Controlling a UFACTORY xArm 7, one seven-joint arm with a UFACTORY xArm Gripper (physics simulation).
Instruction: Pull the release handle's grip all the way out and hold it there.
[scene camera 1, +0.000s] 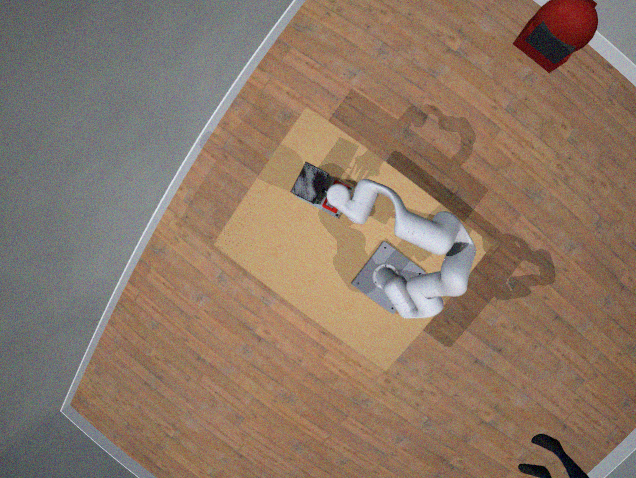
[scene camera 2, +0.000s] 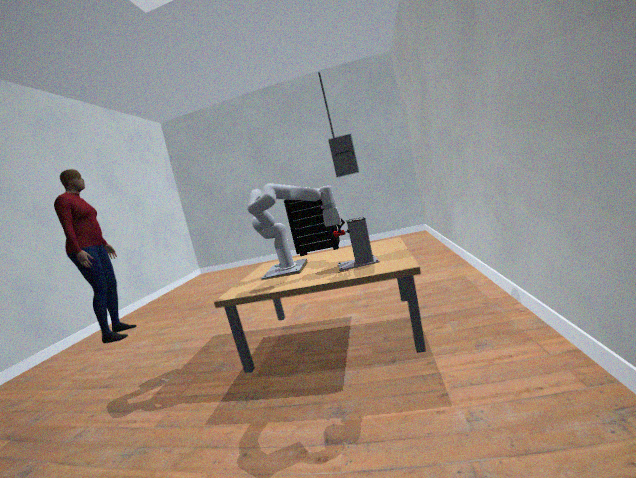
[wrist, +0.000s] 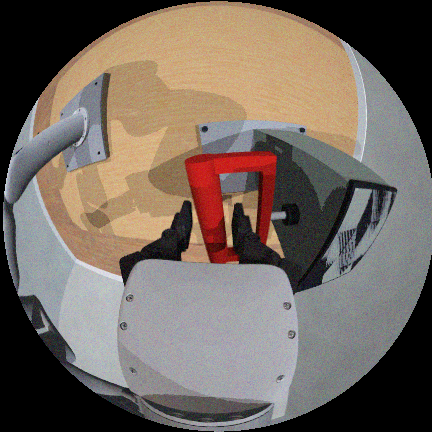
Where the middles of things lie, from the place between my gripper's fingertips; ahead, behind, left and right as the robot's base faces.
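My hand is 190 mm above the base plate (wrist: 231, 135), and it is also 90 mm short of the plate.
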